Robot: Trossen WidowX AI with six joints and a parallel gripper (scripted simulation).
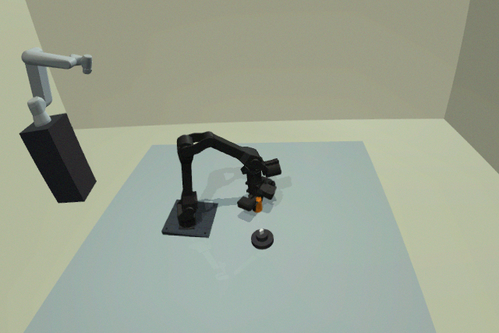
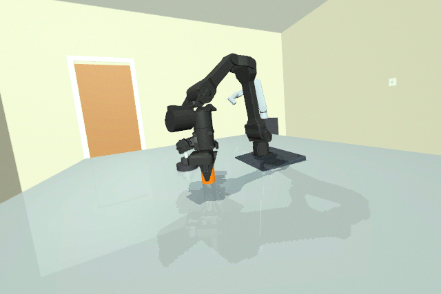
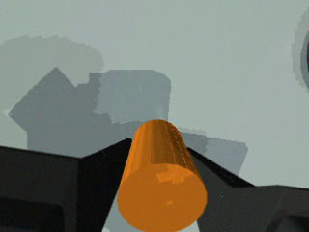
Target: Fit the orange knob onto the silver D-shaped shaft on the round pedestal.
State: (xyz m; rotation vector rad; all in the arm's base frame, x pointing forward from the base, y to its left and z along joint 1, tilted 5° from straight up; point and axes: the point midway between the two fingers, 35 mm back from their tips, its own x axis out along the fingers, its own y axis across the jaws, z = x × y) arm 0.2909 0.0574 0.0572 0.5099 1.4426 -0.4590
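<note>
Now: gripper tip 30 mm below the orange knob. Round my gripper tip: round pedestal: 10 mm ahead, 170 mm to the right, 20 mm above.
</note>
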